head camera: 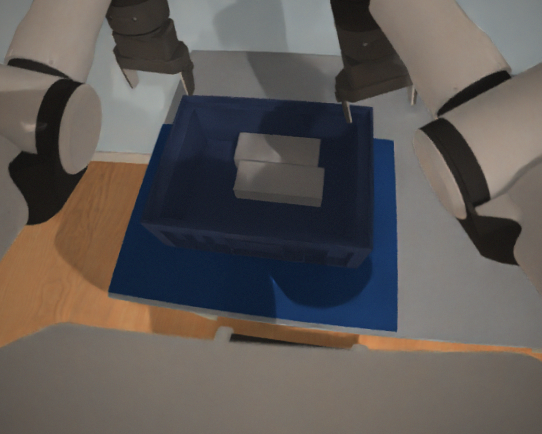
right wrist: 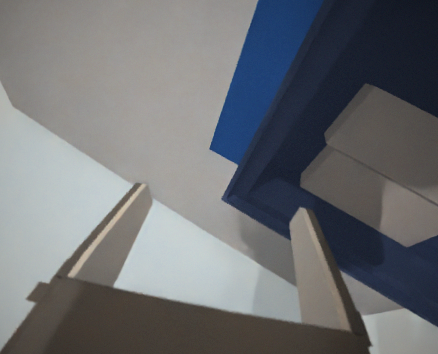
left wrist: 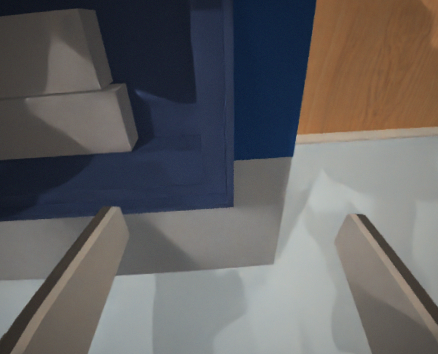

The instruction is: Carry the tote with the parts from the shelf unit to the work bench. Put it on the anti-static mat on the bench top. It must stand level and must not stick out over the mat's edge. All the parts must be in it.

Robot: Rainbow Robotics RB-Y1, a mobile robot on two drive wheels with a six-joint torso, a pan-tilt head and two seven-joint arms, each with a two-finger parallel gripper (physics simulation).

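Places are measured from the robot's base along level axes (x back, y right, z up), in millimetres.
Where they show: left gripper, between the fingertips: point(head camera: 162, 88) point(left wrist: 231, 225); right gripper, between the fingertips: point(head camera: 379, 110) point(right wrist: 220, 204).
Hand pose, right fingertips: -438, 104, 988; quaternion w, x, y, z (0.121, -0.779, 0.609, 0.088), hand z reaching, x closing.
After its pixels a point has its place, as x, y, z.
The dark blue tote point(head camera: 260, 248) @[-219, -79, 842] point(left wrist: 212, 125) @[-438, -273, 897] point(right wrist: 300, 100) @[-376, 91, 897] stands upright and looks level over the blue mat point(head camera: 200, 287) @[-144, -200, 765] point(left wrist: 265, 75) @[-426, -348, 765] point(right wrist: 267, 65) @[-373, 151, 765]. Its back rim shows past the mat's back edge in the wrist views; whether its base sticks out cannot be told. Two grey box-shaped parts lie side by side in it, the front one point(head camera: 280, 182) @[-372, -62, 822] point(left wrist: 47, 55) @[-382, -114, 822] point(right wrist: 395, 132) @[-373, -23, 822] and the back one point(head camera: 277, 146) @[-463, -80, 823] point(left wrist: 65, 125) @[-456, -103, 822] point(right wrist: 350, 192) @[-462, -45, 822]. My left gripper point(head camera: 161, 90) @[-443, -278, 1004] point(left wrist: 231, 225) @[-443, -278, 1004] is open and empty near the tote's back left corner. My right gripper point(head camera: 381, 112) @[-438, 104, 989] point(right wrist: 220, 204) @[-438, 104, 989] is open and empty near the back right corner.
The grey bench top point(head camera: 460, 285) @[-210, 331, 763] point(left wrist: 215, 242) @[-755, -268, 763] point(right wrist: 125, 75) @[-493, 435, 763] extends to the right of the mat and behind the tote. A wooden floor point(head camera: 90, 220) @[-510, -1114, 1] point(left wrist: 370, 65) @[-542, -1040, 1] shows at the left of the head view. The bench's front edge runs along the mat's front.
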